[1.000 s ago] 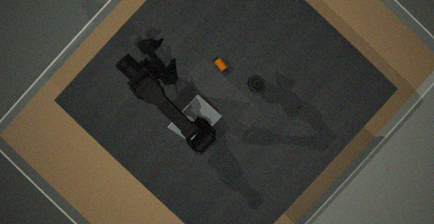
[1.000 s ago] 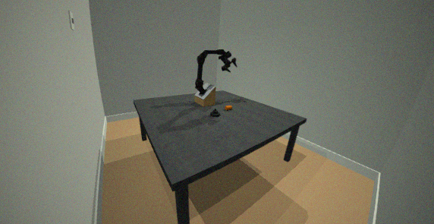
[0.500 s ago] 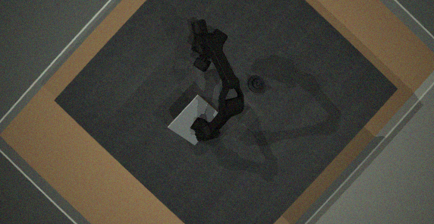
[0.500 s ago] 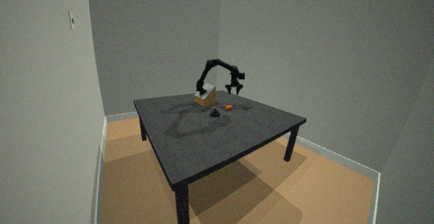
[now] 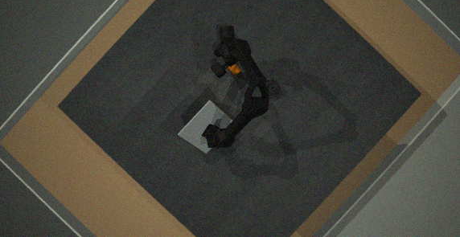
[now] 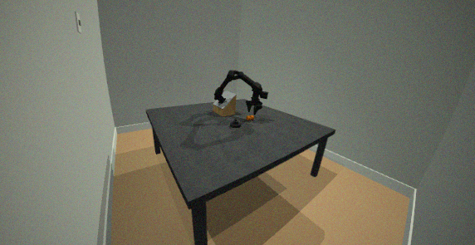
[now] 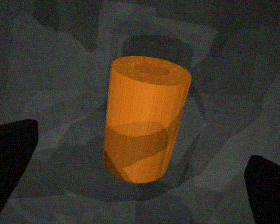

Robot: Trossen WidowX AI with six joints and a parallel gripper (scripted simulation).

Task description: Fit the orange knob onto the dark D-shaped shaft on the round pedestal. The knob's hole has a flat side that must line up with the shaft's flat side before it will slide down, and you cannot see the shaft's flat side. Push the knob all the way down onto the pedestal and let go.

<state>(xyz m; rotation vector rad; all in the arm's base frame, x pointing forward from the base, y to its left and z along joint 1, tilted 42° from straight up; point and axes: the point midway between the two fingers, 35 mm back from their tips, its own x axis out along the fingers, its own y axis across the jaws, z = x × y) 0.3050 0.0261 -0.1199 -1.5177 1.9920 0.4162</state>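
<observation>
Right now my gripper tip is 40 mm above the orange knob and 10 mm to the left of it. Round my gripper tip: shaft 220 mm to the right, 30 mm below, 20 mm ahead.
</observation>
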